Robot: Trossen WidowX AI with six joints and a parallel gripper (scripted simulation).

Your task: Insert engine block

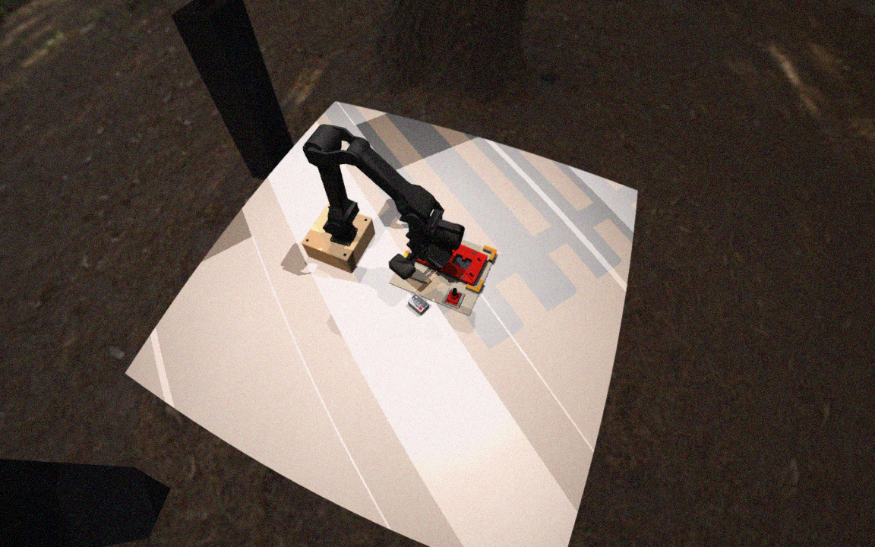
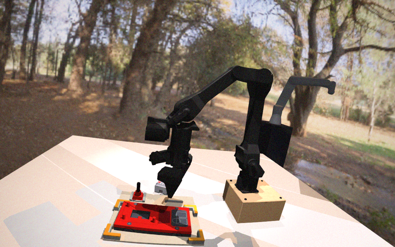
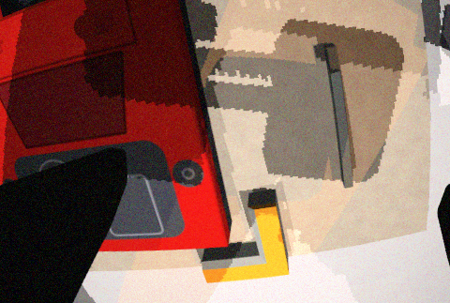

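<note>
Now: gripper tip 20 mm short of the grey engine block, 90 mm to the left of it and 50 mm above it.
</note>
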